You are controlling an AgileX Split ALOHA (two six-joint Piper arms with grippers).
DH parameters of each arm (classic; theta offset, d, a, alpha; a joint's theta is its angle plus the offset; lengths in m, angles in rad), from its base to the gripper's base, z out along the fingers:
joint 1: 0 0.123 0 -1.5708
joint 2: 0.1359 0 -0.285 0
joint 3: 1.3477 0 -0.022 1.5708
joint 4: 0 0.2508 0 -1.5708
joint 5: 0 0 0.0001 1.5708
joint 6: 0 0.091 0 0
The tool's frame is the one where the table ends.
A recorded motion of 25 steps. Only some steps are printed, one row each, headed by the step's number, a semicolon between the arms.
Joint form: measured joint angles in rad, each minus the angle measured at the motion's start. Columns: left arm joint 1, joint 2, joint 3, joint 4, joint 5, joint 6; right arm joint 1, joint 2, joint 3, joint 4, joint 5, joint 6.
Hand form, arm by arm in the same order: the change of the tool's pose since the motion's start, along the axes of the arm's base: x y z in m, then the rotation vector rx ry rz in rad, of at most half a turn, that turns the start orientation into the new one. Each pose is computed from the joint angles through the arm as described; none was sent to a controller.
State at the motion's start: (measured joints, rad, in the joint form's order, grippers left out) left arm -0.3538 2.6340 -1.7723 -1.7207 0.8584 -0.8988; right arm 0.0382 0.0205 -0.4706 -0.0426 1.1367 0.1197
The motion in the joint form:
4: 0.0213 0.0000 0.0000 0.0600 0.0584 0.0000; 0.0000 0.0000 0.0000 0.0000 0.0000 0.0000
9: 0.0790 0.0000 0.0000 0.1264 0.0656 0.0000; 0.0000 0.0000 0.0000 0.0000 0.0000 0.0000
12: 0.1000 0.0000 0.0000 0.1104 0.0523 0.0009; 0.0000 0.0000 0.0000 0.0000 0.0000 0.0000
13: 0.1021 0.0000 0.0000 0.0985 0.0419 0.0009; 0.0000 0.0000 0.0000 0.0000 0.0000 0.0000
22: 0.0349 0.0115 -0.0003 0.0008 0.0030 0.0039; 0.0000 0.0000 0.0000 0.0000 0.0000 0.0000
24: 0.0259 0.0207 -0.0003 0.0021 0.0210 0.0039; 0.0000 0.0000 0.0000 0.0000 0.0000 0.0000
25: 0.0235 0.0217 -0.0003 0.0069 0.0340 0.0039; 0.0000 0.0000 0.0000 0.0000 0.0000 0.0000
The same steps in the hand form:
4: -0.0015 0.0079 0.0002 -0.0002 -0.0074 -0.0621; 0.0000 0.0000 0.0000 0.0000 0.0000 0.0000
9: 0.0074 0.0348 -0.0029 0.0406 -0.0192 -0.0561; 0.0000 0.0000 0.0000 0.0000 0.0000 0.0000
12: 0.0132 0.0450 -0.0028 0.0392 -0.0182 -0.0148; 0.0000 0.0000 0.0000 0.0000 0.0000 0.0000
13: 0.0149 0.0463 -0.0027 0.0383 -0.0171 0.0030; 0.0000 0.0000 0.0000 0.0000 0.0000 0.0000
22: 0.0069 0.0162 -0.0057 0.0032 0.0072 0.0308; 0.0000 0.0000 0.0000 0.0000 0.0000 0.0000
24: 0.0029 0.0116 -0.0094 -0.0057 0.0172 0.0083; 0.0000 0.0000 0.0000 0.0000 0.0000 0.0000
25: 0.0013 0.0101 -0.0094 -0.0113 0.0183 -0.0066; 0.0000 0.0000 0.0000 0.0000 0.0000 0.0000

